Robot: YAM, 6 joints.
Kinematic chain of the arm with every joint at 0, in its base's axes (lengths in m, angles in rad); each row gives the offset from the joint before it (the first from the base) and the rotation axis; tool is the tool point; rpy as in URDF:
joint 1: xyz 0 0 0.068 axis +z
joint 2: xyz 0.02 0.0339 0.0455 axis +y
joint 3: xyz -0.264 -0.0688 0 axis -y
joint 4: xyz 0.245 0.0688 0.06 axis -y
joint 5: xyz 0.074 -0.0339 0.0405 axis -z
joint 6: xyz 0.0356 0 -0.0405 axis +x
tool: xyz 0 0 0 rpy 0 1.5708 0
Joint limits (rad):
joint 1: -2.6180..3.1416
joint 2: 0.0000..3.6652
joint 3: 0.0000..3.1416
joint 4: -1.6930..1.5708
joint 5: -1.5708..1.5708
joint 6: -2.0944..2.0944
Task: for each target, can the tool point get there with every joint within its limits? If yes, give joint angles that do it. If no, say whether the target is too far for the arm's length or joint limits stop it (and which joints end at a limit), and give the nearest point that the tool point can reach.
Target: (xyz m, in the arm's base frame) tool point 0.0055 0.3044 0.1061
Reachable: yes | joints 1.5035 1.7696 0.5628 0.6231 -0.4356 1.1062
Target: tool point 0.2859 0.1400 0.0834
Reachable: yes | joints 0.5489 1.9413 0.6674 0.5852 0.9882 1.3668
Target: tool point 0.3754 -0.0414 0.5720
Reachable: yes | joints -0.0265 1.9851 2.3036 0.8414 1.0817 1.1004
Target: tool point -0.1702 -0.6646 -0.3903
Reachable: no: too far | nearest point -0.1301 -0.5079 -0.2528 | short by 0.212 m
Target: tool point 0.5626 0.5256 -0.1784
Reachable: no: too far | nearest point 0.4408 0.4118 -0.1135 | short by 0.179 m
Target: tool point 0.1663 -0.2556 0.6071
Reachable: yes | joints -0.8917 1.7679 2.1524 0.8861 1.0626 1.5745
